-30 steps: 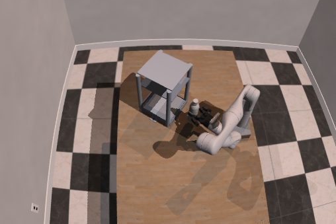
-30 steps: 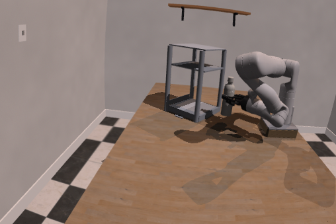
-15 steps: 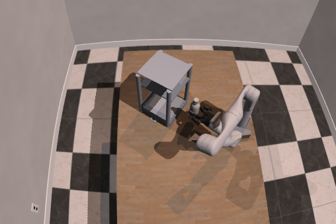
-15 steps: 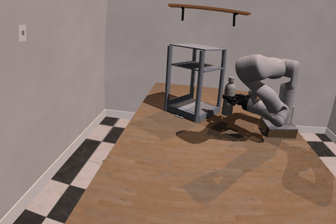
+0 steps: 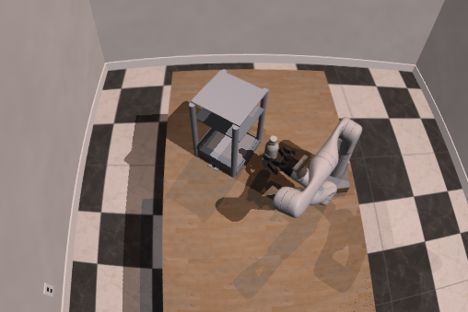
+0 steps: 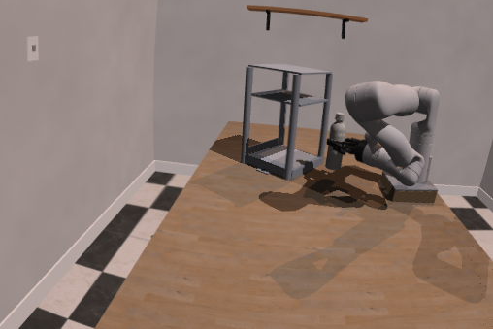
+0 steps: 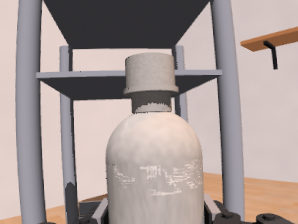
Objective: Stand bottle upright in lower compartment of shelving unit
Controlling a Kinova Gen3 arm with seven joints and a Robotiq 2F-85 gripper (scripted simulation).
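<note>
Now: the shelving unit 180 mm ahead of my hand, 110 mm to the right of it and 40 mm above it. Round my hand: white bottle: 30 mm above.
</note>
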